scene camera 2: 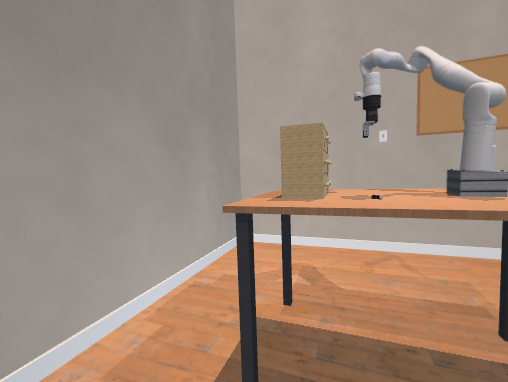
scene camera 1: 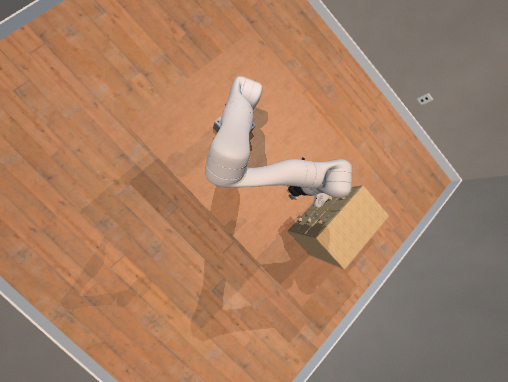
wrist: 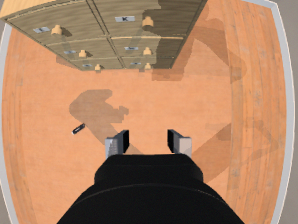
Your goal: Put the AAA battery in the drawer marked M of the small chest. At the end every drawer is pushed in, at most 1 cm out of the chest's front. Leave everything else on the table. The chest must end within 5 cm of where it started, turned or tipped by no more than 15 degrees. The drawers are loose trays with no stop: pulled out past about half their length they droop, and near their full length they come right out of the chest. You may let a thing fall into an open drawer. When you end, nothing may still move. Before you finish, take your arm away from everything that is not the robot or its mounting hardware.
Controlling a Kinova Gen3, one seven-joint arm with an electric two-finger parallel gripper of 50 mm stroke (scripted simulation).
Note:
The pictures show: my gripper and a wooden chest.

